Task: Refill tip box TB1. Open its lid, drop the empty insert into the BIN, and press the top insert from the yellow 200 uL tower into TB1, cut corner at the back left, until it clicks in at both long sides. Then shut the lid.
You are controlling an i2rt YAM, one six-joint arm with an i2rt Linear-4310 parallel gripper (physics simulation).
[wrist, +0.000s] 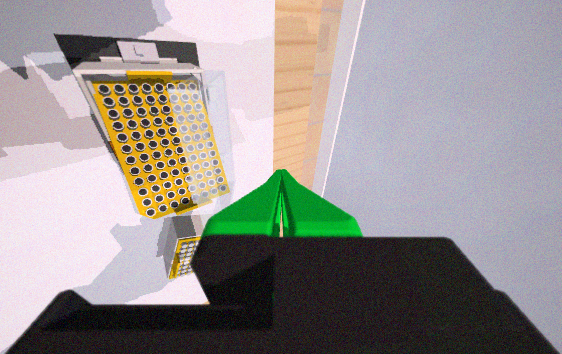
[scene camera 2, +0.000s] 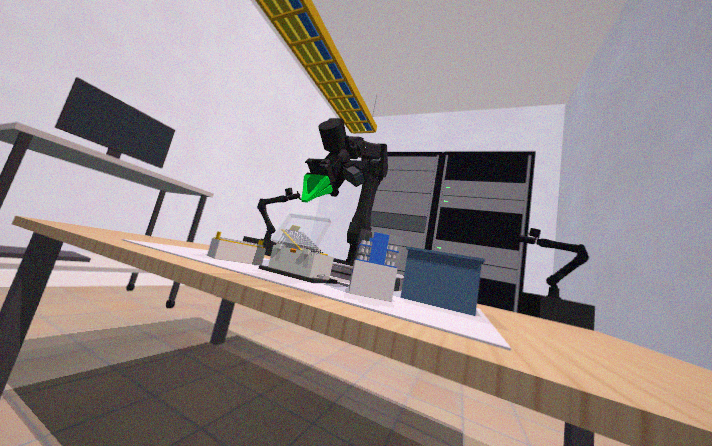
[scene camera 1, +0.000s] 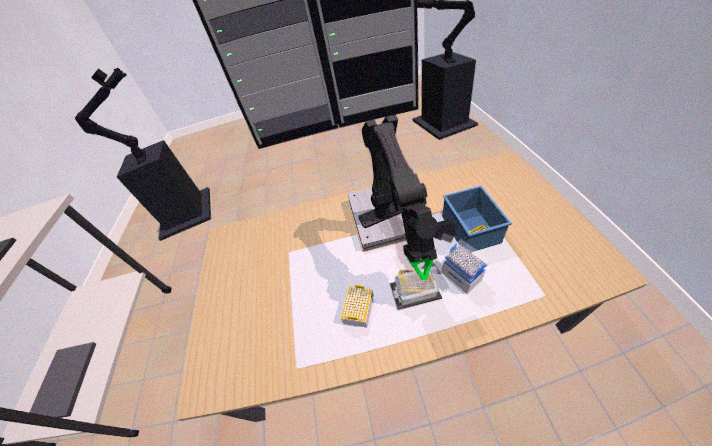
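Tip box TB1 [scene camera 1: 417, 297] [scene camera 2: 297, 262] stands on the dark base with its clear lid [scene camera 2: 315, 223] [wrist: 217, 120] partly open. A yellow insert [scene camera 1: 416, 283] [scene camera 2: 299, 241] [wrist: 150, 145] lies tilted in TB1, one end raised; the lid leans over part of it. Whether they touch is unclear. My gripper [scene camera 1: 424, 278] [scene camera 2: 304, 200] [wrist: 281, 177] is shut and empty, above TB1 and the lid. The yellow tower [scene camera 1: 357, 304] [scene camera 2: 236, 251] [wrist: 185, 256] stands to the left in scene camera 1 with an insert on top. A yellow insert [scene camera 1: 477, 229] lies in the blue BIN [scene camera 1: 486, 241] [scene camera 2: 441, 283].
A tower with blue inserts [scene camera 1: 463, 267] [scene camera 2: 373, 281] stands between TB1 and the BIN, close to TB1. The objects stand on a white mat [scene camera 1: 320, 346] on the wooden table [scene camera 1: 236, 315]. The arm's base plate [scene camera 1: 367, 236] is behind TB1.
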